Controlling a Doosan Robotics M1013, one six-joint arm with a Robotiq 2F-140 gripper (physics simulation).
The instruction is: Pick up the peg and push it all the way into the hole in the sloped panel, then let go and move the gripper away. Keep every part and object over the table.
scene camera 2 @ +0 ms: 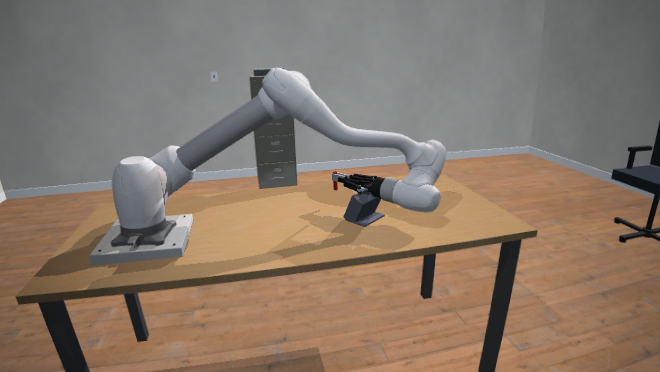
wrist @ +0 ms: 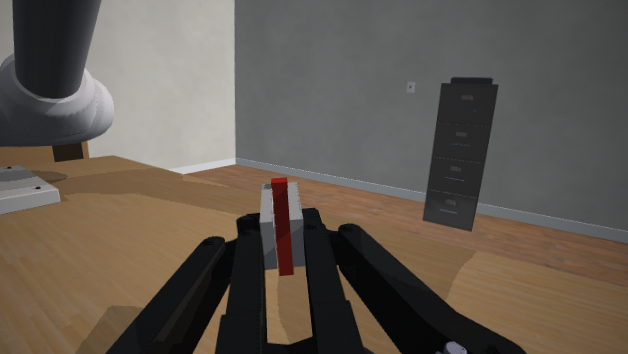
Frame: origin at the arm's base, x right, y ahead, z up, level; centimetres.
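Seen in the pictures: gripper, fingertip midpoint: [scene camera 2: 333,176] [wrist: 280,201]; arm's base, link origin: [scene camera 2: 145,234].
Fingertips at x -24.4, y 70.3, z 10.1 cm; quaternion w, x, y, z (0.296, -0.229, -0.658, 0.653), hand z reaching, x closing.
Pixels of each thing's top centre, then the offset from my fingertips to it. Level surfaces: height alone.
- red peg, top centre: [wrist: 284,178] [scene camera 2: 335,171] dz +2.0, dx +0.2, dy +0.5 cm
- dark grey block with the sloped panel, top centre: [scene camera 2: 364,191] dz -2.5, dx +13.6, dy +10.1 cm
- wooden table, surface height: dz -13.5 cm
The red peg [scene camera 2: 335,184] [wrist: 283,235] is held between the pale fingertip pads of my gripper [scene camera 2: 336,177] [wrist: 280,201]. The gripper is shut on it and lies nearly level, with the peg about upright across the fingers, and the peg's lower end sticks out below them. The dark grey block with the sloped panel [scene camera 2: 361,208] stands on the table, under the rear part of the gripper in the scene view. The gap between gripper and block is too small to tell. The hole does not show, and the block does not show in the wrist view.
The wooden table [scene camera 2: 225,225] [wrist: 150,240] carries the robot's base plate [scene camera 2: 137,255] [wrist: 30,197] at the left in the scene view. A filing cabinet [scene camera 2: 276,155] [wrist: 461,155] stands beyond the table. An office chair [scene camera 2: 642,177] stands at the far right.
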